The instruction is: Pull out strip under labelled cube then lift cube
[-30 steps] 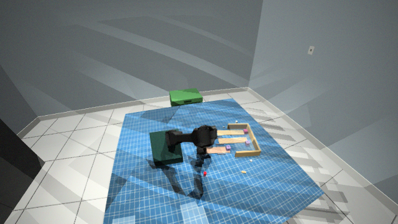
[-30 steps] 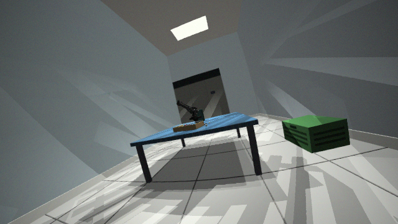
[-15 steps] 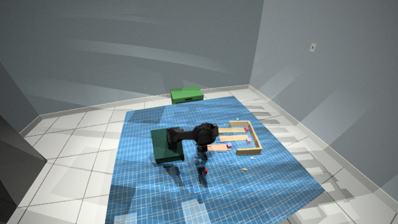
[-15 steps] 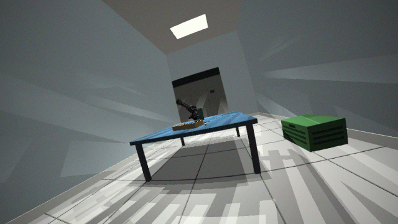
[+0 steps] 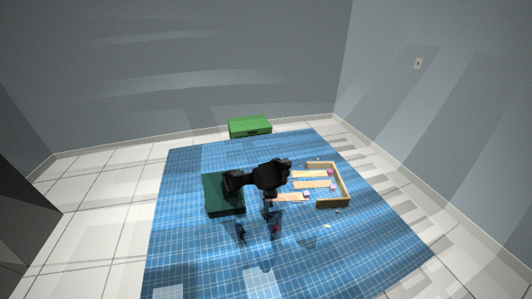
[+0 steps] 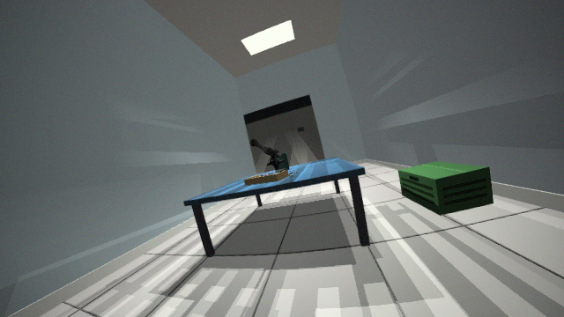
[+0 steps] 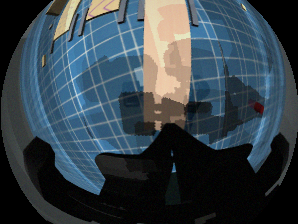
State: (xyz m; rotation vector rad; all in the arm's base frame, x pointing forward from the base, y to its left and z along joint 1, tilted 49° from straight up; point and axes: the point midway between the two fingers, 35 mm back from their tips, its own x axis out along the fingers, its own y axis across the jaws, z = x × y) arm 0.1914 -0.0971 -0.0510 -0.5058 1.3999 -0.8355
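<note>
Right now the tan strip is 10 cm ahead of my gripper tip, 2 cm to the right of it and 3 cm below it. From my gripper tip the other things lie so: red piece 3 cm behind, 20 cm to the right, 2 cm below.
</note>
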